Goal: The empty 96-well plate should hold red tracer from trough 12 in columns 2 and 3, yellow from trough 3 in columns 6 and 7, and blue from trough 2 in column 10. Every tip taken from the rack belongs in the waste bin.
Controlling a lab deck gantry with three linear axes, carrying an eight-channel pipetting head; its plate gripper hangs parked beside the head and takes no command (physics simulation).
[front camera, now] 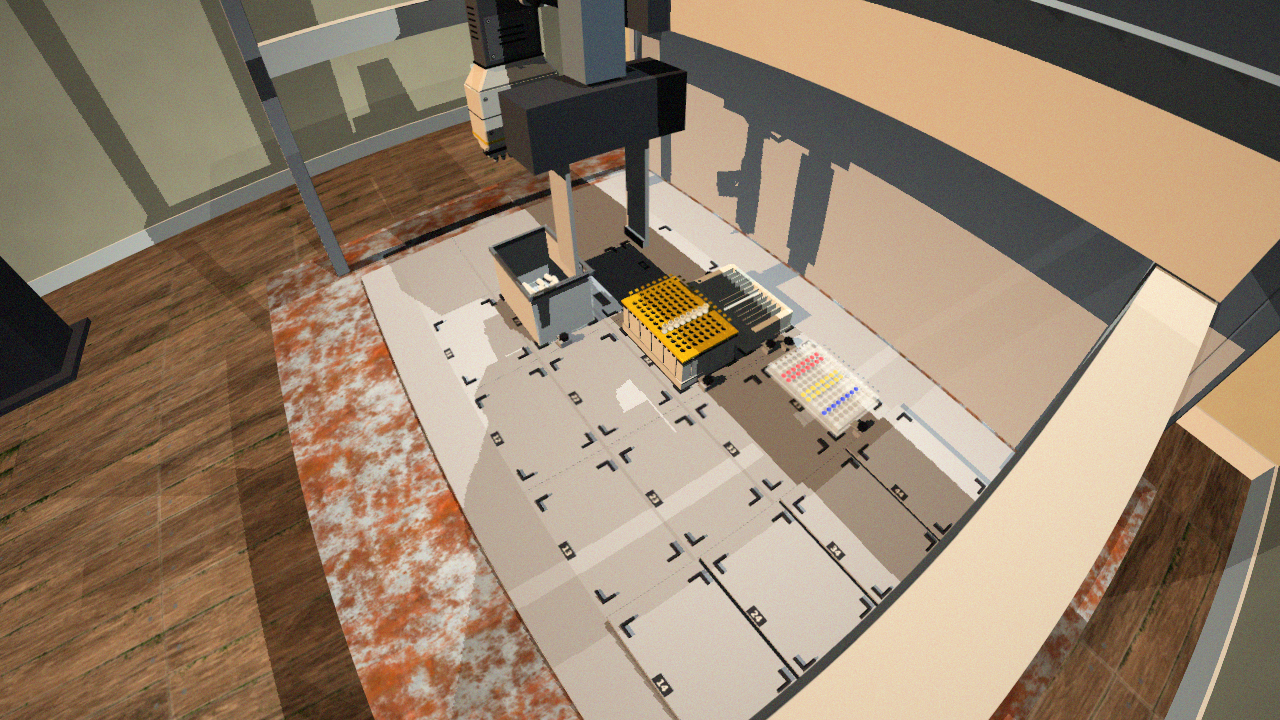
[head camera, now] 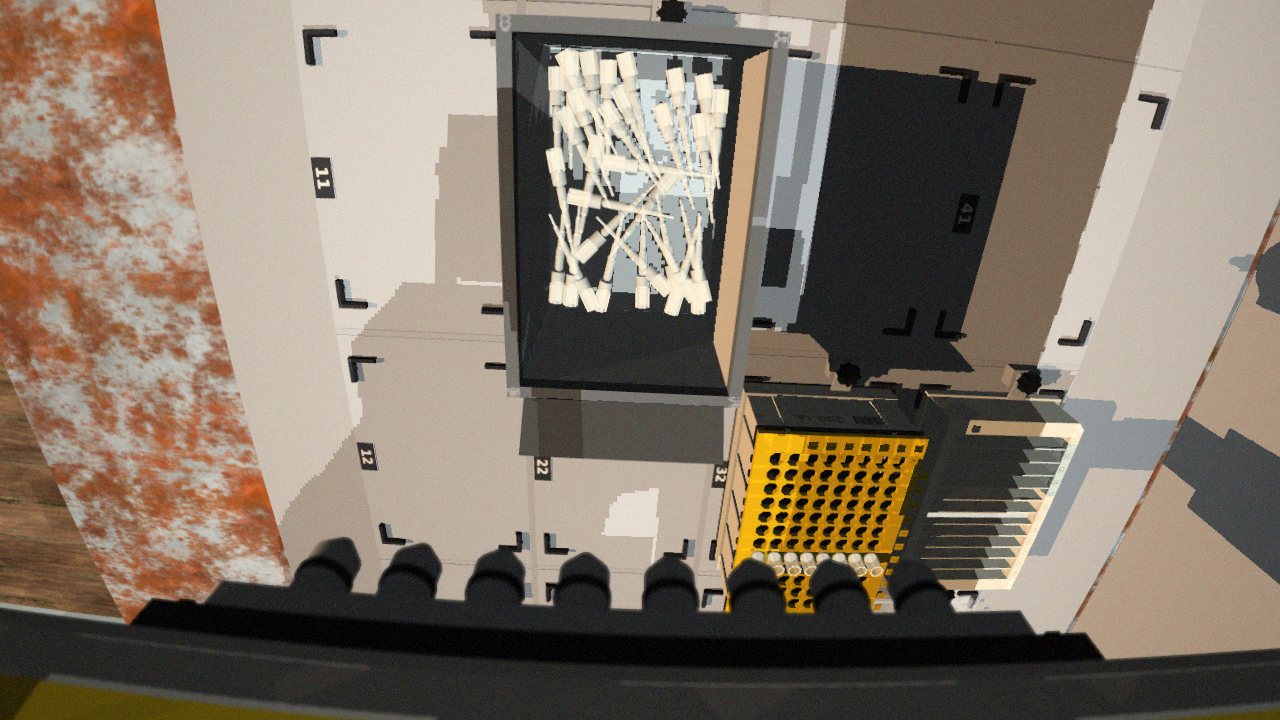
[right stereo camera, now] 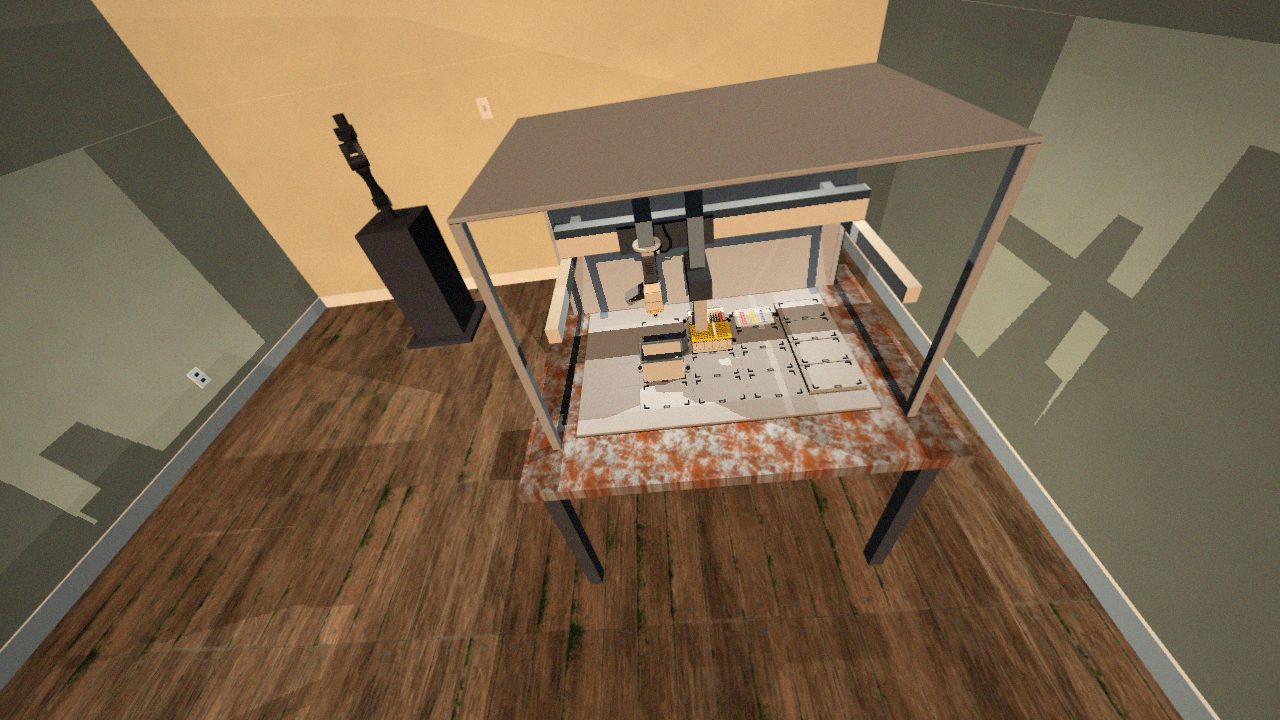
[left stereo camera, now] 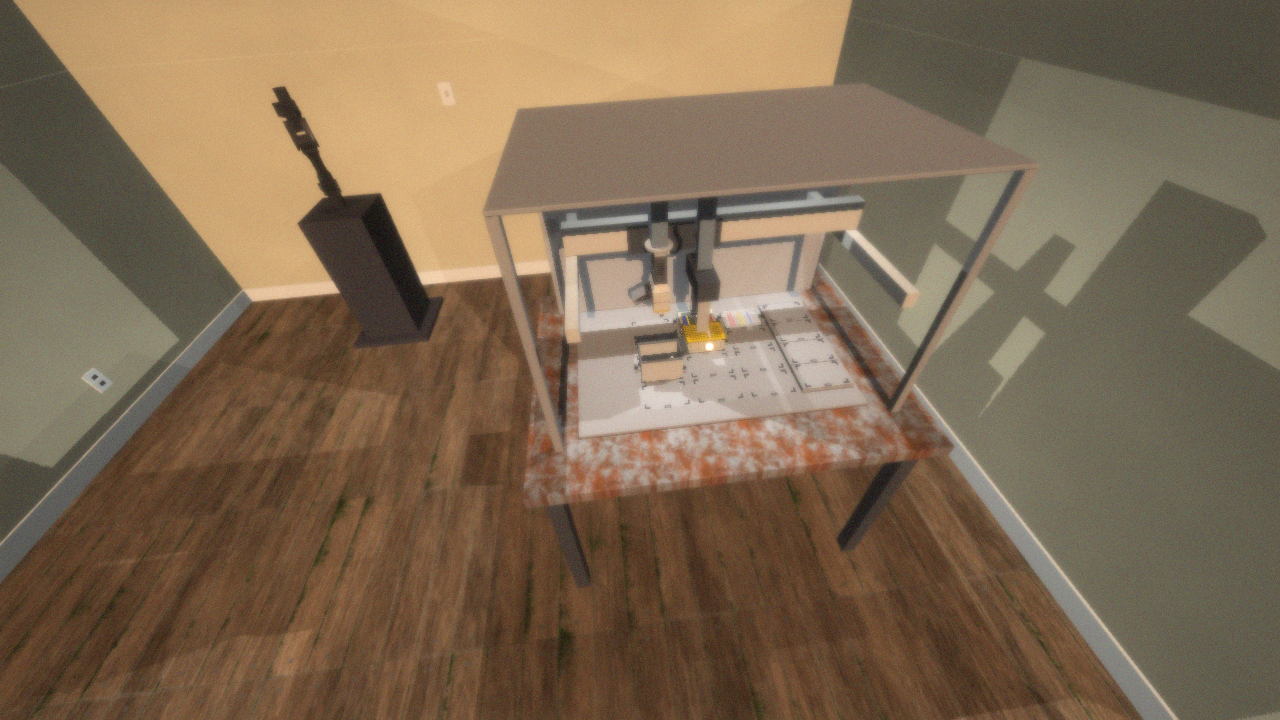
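Observation:
The pipetting head [front camera: 487, 107] hangs behind the waste bin at the back; its nozzles [head camera: 581, 582] carry no tips. The parked gripper [front camera: 605, 255] has its two long paddles apart with nothing between them. The 96-well plate [front camera: 832, 358] [right stereo camera: 754, 317] shows two red columns, two yellow columns and one blue column. The yellow tip rack [front camera: 680, 317] [head camera: 827, 501] has mostly empty holes and one visible line of white tips [head camera: 810, 564]. The waste bin [front camera: 563, 313] [head camera: 775, 179] holds many loose white tips [head camera: 626, 170]. The trough block [front camera: 768, 291] [head camera: 1020, 429] stands beside the rack; its liquids are hard to see.
The numbered deck [front camera: 617, 537] has corner brackets and small black knobs [head camera: 848, 372]. A side beam [front camera: 1056, 465] crosses the near right of the front camera. A dark pedestal with an arm [left stereo camera: 366, 268] [right stereo camera: 420, 277] stands outside the frame, left of the table.

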